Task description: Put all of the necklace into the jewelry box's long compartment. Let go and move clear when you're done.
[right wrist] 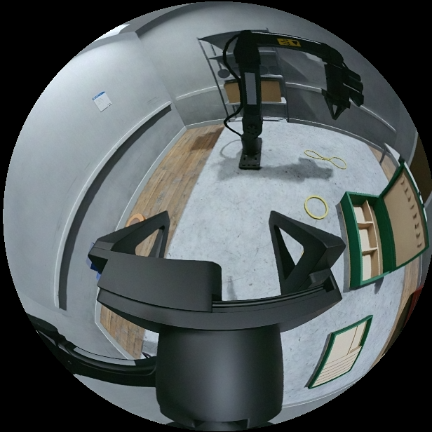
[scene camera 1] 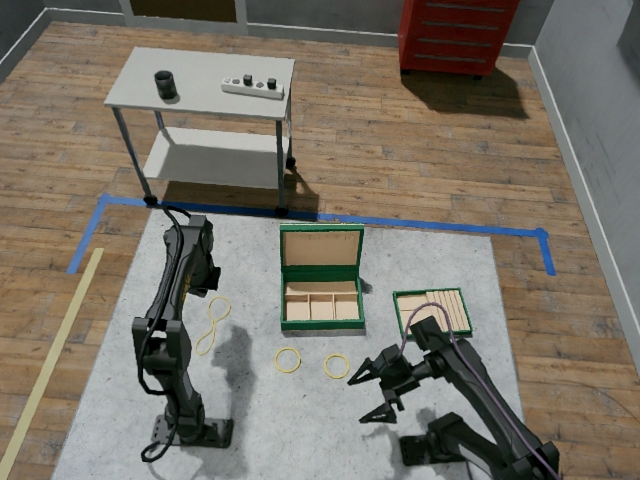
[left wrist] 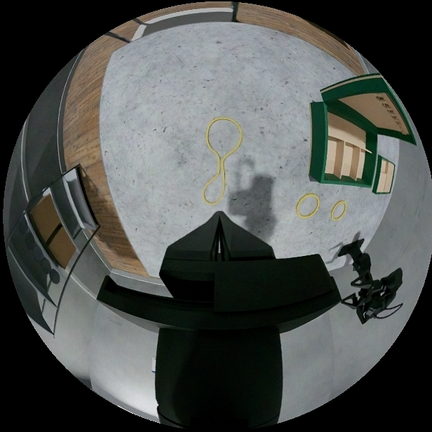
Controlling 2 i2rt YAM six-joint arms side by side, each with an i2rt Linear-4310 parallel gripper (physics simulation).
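Places are measured from the left arm's base along level axes (x ahead, y left, z up), in millimetres.
Pixels of known places: left gripper, fingertip midpoint: (scene camera 1: pixel 204 296); right gripper, fingertip midpoint: (scene camera 1: pixel 353 402); left arm's base, link origin: (scene camera 1: pixel 192 431); right arm's base, link origin: (scene camera 1: pixel 438 448).
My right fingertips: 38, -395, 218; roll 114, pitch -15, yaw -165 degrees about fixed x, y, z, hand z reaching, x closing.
Note:
For each thing: its top centre in the pictures, then the offset to it from my right fingertips, as dx, dy, dz.
- yellow necklace, top centre: (scene camera 1: pixel 211 324) +265, +406, -214
- green-rimmed tray, top centre: (scene camera 1: pixel 432 310) +353, -257, -192
The yellow necklace (scene camera 1: pixel 214 323) (left wrist: pixel 207 134) (right wrist: pixel 325 159) lies on the grey mat in a narrow-waisted figure-eight shape. The green jewelry box (scene camera 1: pixel 322 325) (left wrist: pixel 318 142) (right wrist: pixel 352 240) stands open, its lid upright at the back. Its long compartment (scene camera 1: pixel 320 286) runs behind three small ones and looks empty. My left gripper (left wrist: pixel 219 216) (right wrist: pixel 333 119) is shut with nothing between its fingertips, raised above the mat near the necklace; its fingertips are hidden in scene camera 1. My right gripper (scene camera 1: pixel 355 403) (right wrist: pixel 218 216) is open and empty, right of the yellow rings.
Two yellow rings (scene camera 1: pixel 276 360) (scene camera 1: pixel 325 365) lie on the mat in front of the box. A green-rimmed tray (scene camera 1: pixel 427 291) with dividers lies right of the box, partly behind the right arm. A white cart (scene camera 1: pixel 201 103) stands behind the mat, with a dark cup and a power strip on it.

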